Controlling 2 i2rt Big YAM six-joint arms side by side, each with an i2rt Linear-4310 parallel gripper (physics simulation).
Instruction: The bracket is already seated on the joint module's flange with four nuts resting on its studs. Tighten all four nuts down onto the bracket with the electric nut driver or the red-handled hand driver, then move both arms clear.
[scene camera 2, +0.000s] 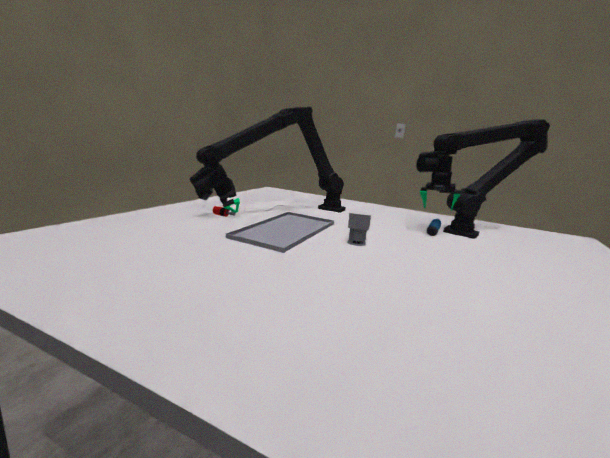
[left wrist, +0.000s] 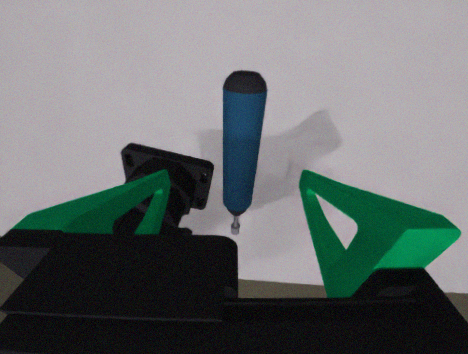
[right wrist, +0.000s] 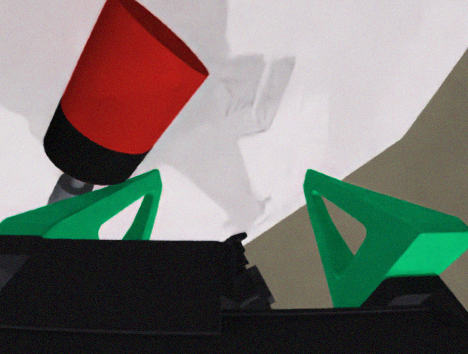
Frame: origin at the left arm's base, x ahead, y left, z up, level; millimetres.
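Where they show: left gripper, fingertip midpoint: (scene camera 2: 437, 209) (left wrist: 234, 177); right gripper, fingertip midpoint: (scene camera 2: 233, 204) (right wrist: 232, 177); left arm's base, origin of the base link: (scene camera 2: 460, 233) (left wrist: 170, 175); right arm's base, origin of the base link: (scene camera 2: 331, 209).
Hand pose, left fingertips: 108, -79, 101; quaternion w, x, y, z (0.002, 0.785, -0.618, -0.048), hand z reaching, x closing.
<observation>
Each offset is from my left fingertips to the top centre of the thing, as dx, dy, dz. "pt": to the spot under its first point.
The joint module {+371, -142, -27} (scene camera 2: 357, 236) stands mid-table with the grey bracket (scene camera 2: 359, 220) on top; the nuts are too small to make out. The blue electric nut driver {pt +46, +13, -64} (scene camera 2: 434, 227) (left wrist: 243, 140) lies on the table, its socket tip toward the bottom of the left wrist view. My left gripper (scene camera 2: 439, 206) (left wrist: 234, 177) is open and empty above the driver, which appears between its fingers. The red-handled hand driver {+514, -683, -67} (scene camera 2: 219, 210) (right wrist: 125, 85) lies beside my right gripper (scene camera 2: 233, 206) (right wrist: 233, 172), which is open; the handle is left of the finger gap, and one finger partly hides the metal shaft.
A shallow grey tray {pt +660, -338, -93} (scene camera 2: 255, 243) lies left of the joint module. The left arm's black base (scene camera 2: 463, 229) (left wrist: 200, 187) is close beside the blue driver. The right arm's base (scene camera 2: 331, 206) stands behind the tray. The table's edge crosses the right wrist view.
</observation>
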